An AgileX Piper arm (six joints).
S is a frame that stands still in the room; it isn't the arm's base.
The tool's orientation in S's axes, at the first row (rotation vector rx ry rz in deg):
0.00 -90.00 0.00
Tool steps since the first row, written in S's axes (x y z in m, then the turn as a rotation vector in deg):
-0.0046 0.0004 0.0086 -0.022 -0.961 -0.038
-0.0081 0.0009 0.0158 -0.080 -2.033 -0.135
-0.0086 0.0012 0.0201 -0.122 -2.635 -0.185
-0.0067 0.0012 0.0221 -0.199 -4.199 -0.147
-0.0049 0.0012 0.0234 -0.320 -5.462 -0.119
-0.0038 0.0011 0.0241 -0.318 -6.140 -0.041
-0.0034 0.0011 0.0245 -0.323 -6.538 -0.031
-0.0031 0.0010 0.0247 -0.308 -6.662 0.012
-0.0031 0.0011 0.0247 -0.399 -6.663 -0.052
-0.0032 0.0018 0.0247 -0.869 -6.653 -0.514
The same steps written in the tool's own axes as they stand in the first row. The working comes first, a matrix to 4 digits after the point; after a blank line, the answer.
The tool's axes in the first row as the columns of a matrix, in S's axes (used below as rounded here):
0.0000 0.0000 -1.0000
0.0000 1.0000 0.0000
1.0000 0.0000 0.0000

0.0086 0.0004 0.0046 -0.038 -0.961 0.022
0.0158 0.0009 0.0081 -0.135 -2.033 0.080
0.0201 0.0012 0.0086 -0.185 -2.635 0.122
0.0221 0.0012 0.0067 -0.147 -4.199 0.199
0.0234 0.0012 0.0049 -0.119 -5.462 0.320
0.0241 0.0011 0.0038 -0.041 -6.140 0.318
0.0245 0.0011 0.0034 -0.031 -6.538 0.323
0.0247 0.0010 0.0031 0.012 -6.662 0.308
0.0247 0.0011 0.0031 -0.052 -6.663 0.399
0.0247 0.0018 0.0032 -0.514 -6.653 0.869

